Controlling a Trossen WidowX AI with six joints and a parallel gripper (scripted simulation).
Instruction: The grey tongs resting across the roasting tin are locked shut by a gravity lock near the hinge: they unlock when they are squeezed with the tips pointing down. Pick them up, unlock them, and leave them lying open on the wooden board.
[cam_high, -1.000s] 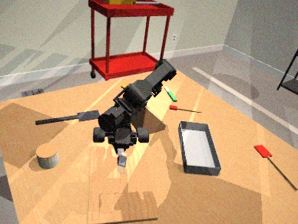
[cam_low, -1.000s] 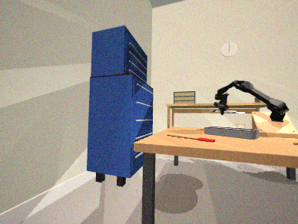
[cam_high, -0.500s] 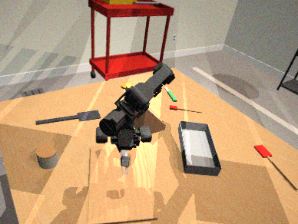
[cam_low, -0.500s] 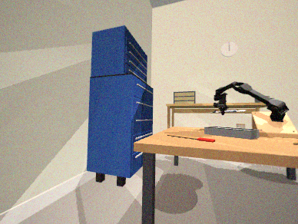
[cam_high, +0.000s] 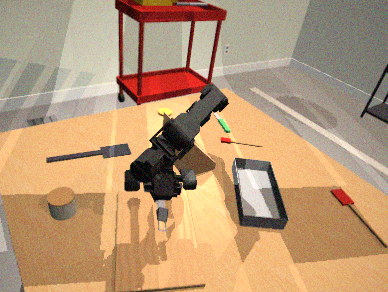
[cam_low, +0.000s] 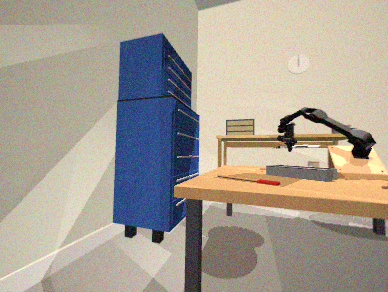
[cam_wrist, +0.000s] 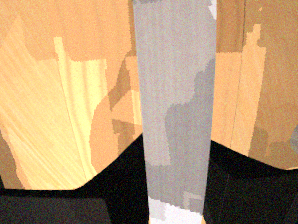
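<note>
My gripper tip is now 140 mm above the wooden board. Round my gripper tip: roasting tin: 20 mm behind, 410 mm to the left, 120 mm below; then red spatula: 200 mm ahead, 730 mm to the left, 140 mm below; then dark spatula: 450 mm behind, 80 mm to the right, 140 mm below.
</note>
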